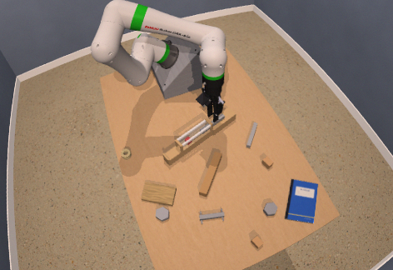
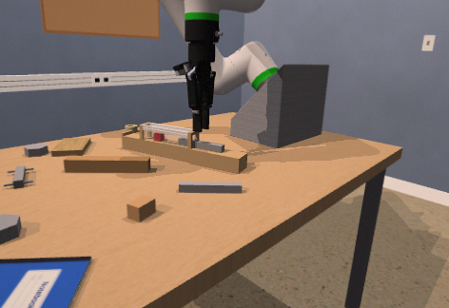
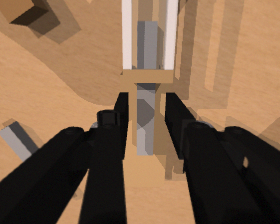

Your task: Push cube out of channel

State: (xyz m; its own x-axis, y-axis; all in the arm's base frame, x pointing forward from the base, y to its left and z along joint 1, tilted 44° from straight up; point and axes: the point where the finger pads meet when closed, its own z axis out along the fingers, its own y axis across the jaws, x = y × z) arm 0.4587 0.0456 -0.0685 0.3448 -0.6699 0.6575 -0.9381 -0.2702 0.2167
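The grey rod is 11 cm ahead of my hand, 18 cm to the left of it and 12 cm below it. Round my hand: channel: 4 cm ahead, 11 cm to the right, 8 cm below; then red cube: 5 cm ahead, 15 cm to the right, 8 cm below; then long wooden block: 24 cm ahead, 11 cm to the right, 11 cm below.
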